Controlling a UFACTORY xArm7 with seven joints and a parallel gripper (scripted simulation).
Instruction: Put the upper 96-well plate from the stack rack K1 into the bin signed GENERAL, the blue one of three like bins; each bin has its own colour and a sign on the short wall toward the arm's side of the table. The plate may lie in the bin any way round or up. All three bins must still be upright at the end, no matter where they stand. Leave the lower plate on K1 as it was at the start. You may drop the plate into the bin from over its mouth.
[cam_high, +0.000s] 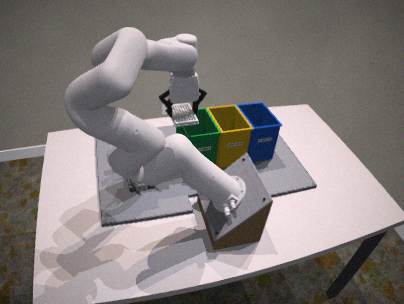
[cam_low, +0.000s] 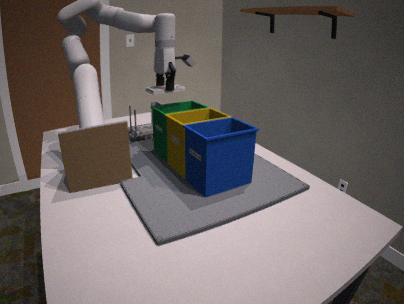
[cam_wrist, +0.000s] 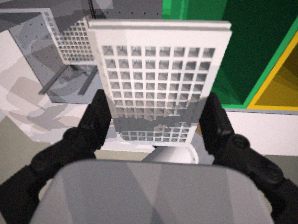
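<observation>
The blue bin is 32 cm to the right of my hand, 16 cm below it and 7 cm ahead of it. Also, from my hand: white 96-well plate: 1 cm below; then yellow bin: 19 cm to the right, 16 cm below, 5 cm ahead; then green bin: 16 cm below, 6 cm to the right, 4 cm ahead.
</observation>
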